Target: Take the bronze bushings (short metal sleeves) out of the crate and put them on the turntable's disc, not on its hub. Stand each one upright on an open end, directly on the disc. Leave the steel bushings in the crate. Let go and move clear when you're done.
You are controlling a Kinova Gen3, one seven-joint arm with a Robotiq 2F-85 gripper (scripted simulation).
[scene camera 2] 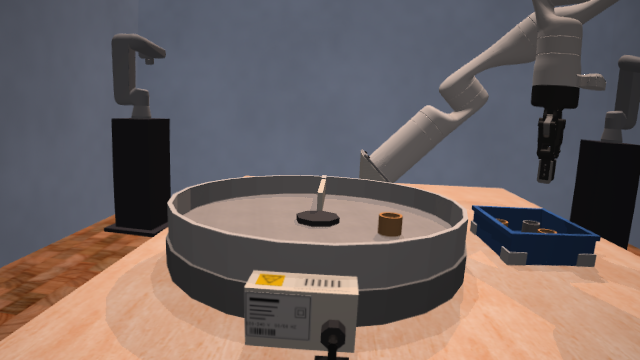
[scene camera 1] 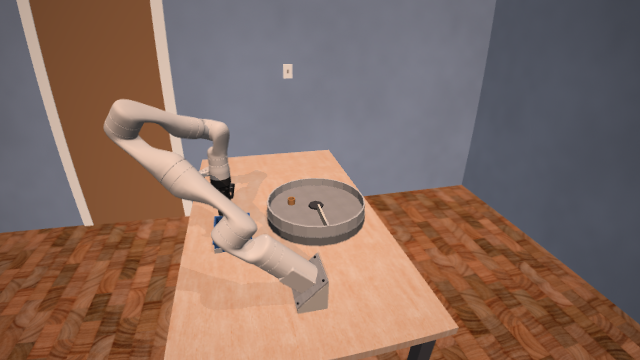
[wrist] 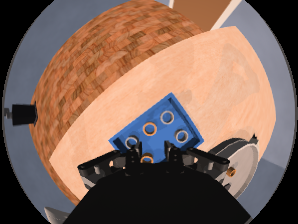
Path:
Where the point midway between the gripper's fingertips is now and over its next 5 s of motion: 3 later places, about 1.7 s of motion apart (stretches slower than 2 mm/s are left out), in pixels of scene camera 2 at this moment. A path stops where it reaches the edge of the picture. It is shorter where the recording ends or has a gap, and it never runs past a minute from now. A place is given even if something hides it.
The gripper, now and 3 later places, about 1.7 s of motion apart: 545, 181; 546, 220; 543, 241; 551, 178

